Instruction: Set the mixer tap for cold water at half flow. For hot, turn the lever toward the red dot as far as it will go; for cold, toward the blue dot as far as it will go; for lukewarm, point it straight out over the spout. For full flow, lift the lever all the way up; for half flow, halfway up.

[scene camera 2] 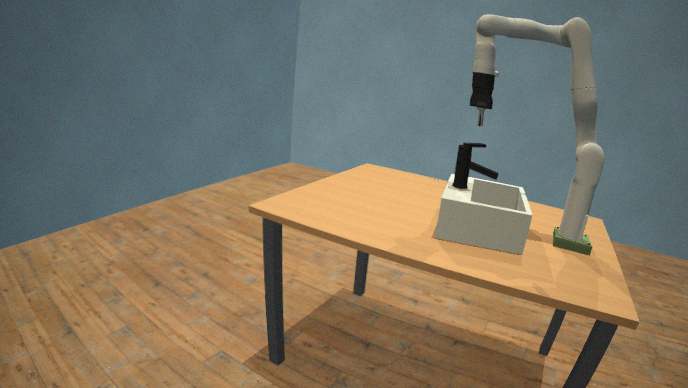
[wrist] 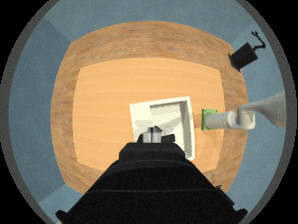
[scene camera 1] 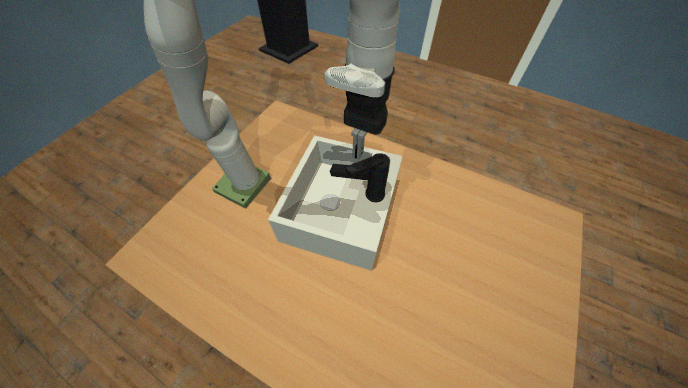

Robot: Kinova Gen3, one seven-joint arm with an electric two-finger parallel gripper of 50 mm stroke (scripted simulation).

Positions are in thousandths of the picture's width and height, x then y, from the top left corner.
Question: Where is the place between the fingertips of my gripper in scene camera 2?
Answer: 698,323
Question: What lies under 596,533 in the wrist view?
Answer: A white basin.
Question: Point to a black mixer tap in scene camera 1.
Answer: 546,491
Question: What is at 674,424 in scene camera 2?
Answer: A black mixer tap.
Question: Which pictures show my gripper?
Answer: Scene camera 2, the wrist view and scene camera 1: all of them.
